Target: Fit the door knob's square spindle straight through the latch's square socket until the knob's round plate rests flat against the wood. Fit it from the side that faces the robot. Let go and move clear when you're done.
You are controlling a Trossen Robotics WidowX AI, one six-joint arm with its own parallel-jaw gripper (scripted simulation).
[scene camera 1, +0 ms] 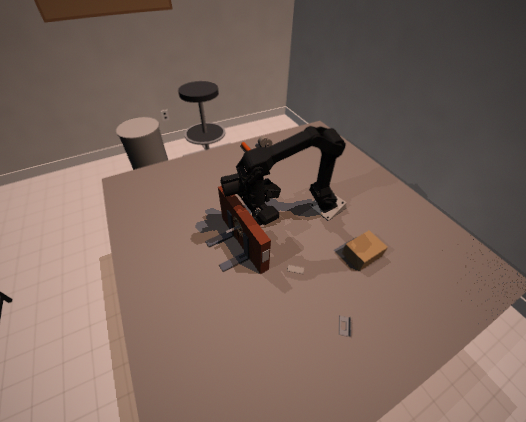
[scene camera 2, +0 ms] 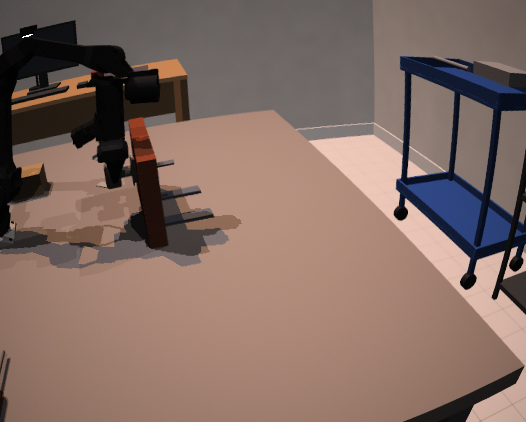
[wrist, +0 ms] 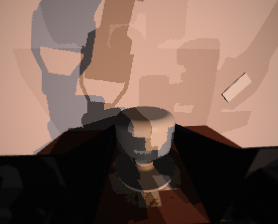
In view: my gripper [scene camera 2: 114,177], a cardboard box [scene camera 1: 365,249] and a wooden door block [scene camera 2: 148,189].
My gripper shows as well in scene camera 1 [scene camera 1: 258,218] and in the wrist view [wrist: 144,127]. The wrist view misses the cardboard box: it is out of frame.
